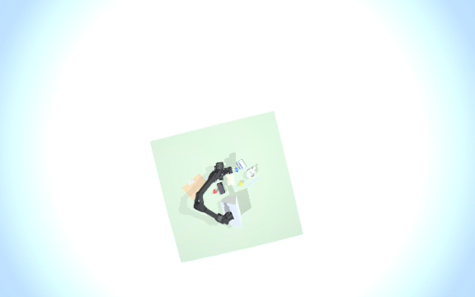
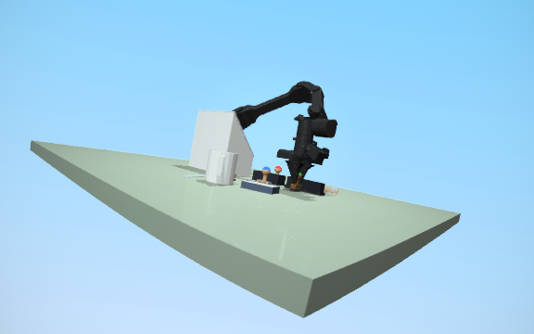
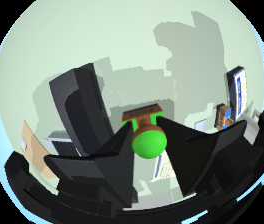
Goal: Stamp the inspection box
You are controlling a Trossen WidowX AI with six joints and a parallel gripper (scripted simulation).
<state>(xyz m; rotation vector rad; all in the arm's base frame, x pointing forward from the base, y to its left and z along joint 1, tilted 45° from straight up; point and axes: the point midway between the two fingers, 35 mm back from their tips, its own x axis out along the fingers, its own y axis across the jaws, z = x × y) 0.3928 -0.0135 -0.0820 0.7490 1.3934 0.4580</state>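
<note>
The long black block is 60 mm to the left of my gripper tip and 10 mm below it. Round my gripper tip: flat navy tray (10 mm behind, 190 mm to the right, 10 mm below); then yellow-knobbed stamp (180 mm behind, 110 mm to the right); then blue-knobbed stamp (40 mm behind, 130 mm to the right).
</note>
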